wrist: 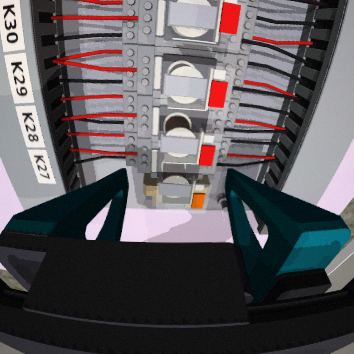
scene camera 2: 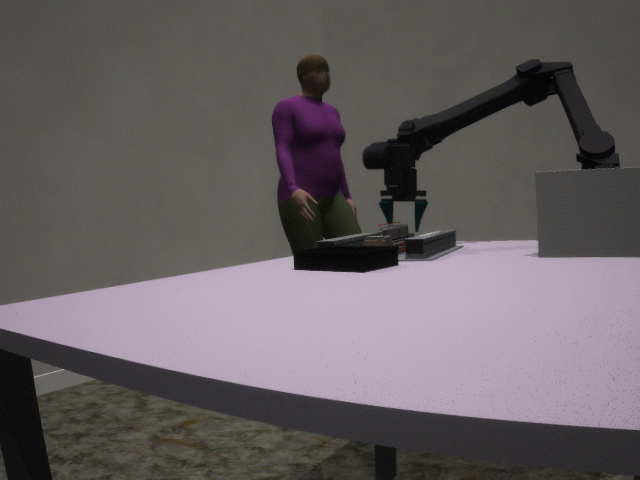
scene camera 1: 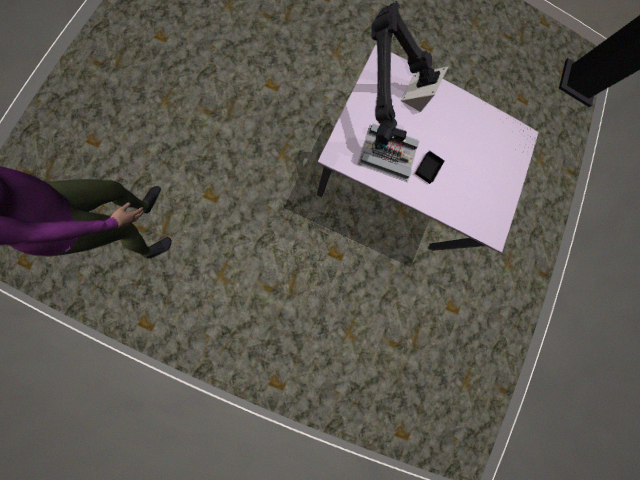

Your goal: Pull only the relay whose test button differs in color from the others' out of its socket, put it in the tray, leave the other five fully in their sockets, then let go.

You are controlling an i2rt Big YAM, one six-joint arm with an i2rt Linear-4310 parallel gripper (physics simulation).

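Where they show: gripper, fingertip midpoint: (wrist: 176,176) (scene camera 2: 403,231) (scene camera 1: 377,144); arm's base at its link origin: (scene camera 2: 605,202) (scene camera 1: 428,80).
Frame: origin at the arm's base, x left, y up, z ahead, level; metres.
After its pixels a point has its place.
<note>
My gripper (scene camera 1: 381,145) @[z 0.498, x -0.123, y -0.055 m] (scene camera 2: 403,226) @[z 0.498, x -0.123, y -0.055 m] (wrist: 176,176) @[z 0.498, x -0.123, y -0.055 m] is open, with nothing between its teal fingers. It points down at one end of the relay row, low over the panel (scene camera 1: 385,167) (scene camera 2: 431,243). In the wrist view, three relays (wrist: 192,19) @[z 0.486, x -0.040, y -0.032 m] (wrist: 185,86) @[z 0.488, x -0.064, y -0.032 m] (wrist: 179,144) @[z 0.491, x -0.089, y -0.032 m] have red test buttons. A relay (wrist: 175,186) @[z 0.494, x -0.113, y -0.032 m] with an orange button sits at the near end of the row, by beige parts, and shows between the fingertips. The other relays are outside the wrist view. The black tray (scene camera 1: 430,166) @[z 0.447, x 0.234, y -0.097 m] (scene camera 2: 341,259) @[z 0.438, x 0.285, y -0.078 m] stands beside the panel. Fingertip height over the relays is hard to tell.
Dark slotted wire ducts (wrist: 47,65) @[z 0.414, x -0.071, y -0.074 m] (wrist: 320,55) @[z 0.567, x -0.033, y -0.069 m] flank the relays, with red and black wires between. Labels K27 to K30 run along one side. The arm's grey base block (scene camera 2: 586,214) @[z 0.036, x 0.058, y -0.020 m] stands on the pink table (scene camera 1: 480,170) @[z 0.311, x 0.550, y -0.100 m]. A person (scene camera 1: 46,211) (scene camera 2: 310,144) stands beyond the table.
</note>
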